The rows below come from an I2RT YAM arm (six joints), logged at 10 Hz.
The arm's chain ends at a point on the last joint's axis. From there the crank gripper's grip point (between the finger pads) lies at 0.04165 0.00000 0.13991 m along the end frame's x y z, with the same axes.
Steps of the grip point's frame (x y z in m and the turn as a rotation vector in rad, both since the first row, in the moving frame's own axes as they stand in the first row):
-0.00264, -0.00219, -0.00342, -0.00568, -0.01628, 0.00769
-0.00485, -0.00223, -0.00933, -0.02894, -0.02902, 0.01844
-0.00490, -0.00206, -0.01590, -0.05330, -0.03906, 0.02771
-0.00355, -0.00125, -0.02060, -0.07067, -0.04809, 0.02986
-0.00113, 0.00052, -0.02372, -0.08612, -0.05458, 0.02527
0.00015, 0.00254, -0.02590, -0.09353, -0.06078, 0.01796
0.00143, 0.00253, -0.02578, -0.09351, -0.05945, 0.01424
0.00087, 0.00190, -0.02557, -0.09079, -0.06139, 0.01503
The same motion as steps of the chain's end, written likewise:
-0.00035, -0.00330, -0.00408, -0.00568, -0.01628, 0.00769
-0.00073, -0.00703, -0.01041, -0.02894, -0.02902, 0.01844
0.00071, -0.01063, -0.01719, -0.05330, -0.03906, 0.02771
0.00338, -0.01234, -0.02205, -0.07067, -0.04809, 0.02986
0.00672, -0.01256, -0.02522, -0.08612, -0.05458, 0.02527
0.00884, -0.01131, -0.02752, -0.09353, -0.06078, 0.01796
0.00990, -0.01117, -0.02737, -0.09351, -0.05945, 0.01424
0.00962, -0.01145, -0.02725, -0.09079, -0.06139, 0.01503

